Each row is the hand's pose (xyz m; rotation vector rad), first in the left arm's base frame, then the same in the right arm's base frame.
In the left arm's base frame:
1: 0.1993 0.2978 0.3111 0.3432 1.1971 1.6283
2: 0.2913 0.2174 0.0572 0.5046 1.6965 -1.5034
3: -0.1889 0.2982 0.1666 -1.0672 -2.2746 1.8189
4: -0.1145 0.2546 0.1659 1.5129 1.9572 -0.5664
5: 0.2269 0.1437 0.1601 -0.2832 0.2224 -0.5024
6: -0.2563 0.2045 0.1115 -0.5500 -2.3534 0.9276
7: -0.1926 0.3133 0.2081 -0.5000 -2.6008 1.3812
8: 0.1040 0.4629 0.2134 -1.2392 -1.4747 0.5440
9: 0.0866 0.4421 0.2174 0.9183 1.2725 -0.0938
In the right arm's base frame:
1: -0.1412 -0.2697 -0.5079 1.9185 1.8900 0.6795
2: -0.4118 -0.2911 -0.5832 0.2886 -1.7854 1.6940
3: -0.2576 -0.0902 -0.1532 -0.0295 -0.9160 1.4508
4: -0.2761 -0.1540 -0.2082 -1.0944 -1.4830 1.5915
5: -0.3350 -0.3670 -0.4911 -0.5891 1.8183 -0.7326
6: -0.3364 -0.1323 -0.0616 -0.2472 -0.7612 0.6653
7: -0.2133 -0.0889 -0.1522 -0.0212 -1.0925 0.9143
8: -0.1754 -0.0600 -0.4810 -0.7510 0.1463 0.8190
9: -0.1775 -0.0737 -0.4573 1.1570 2.3148 -1.4484

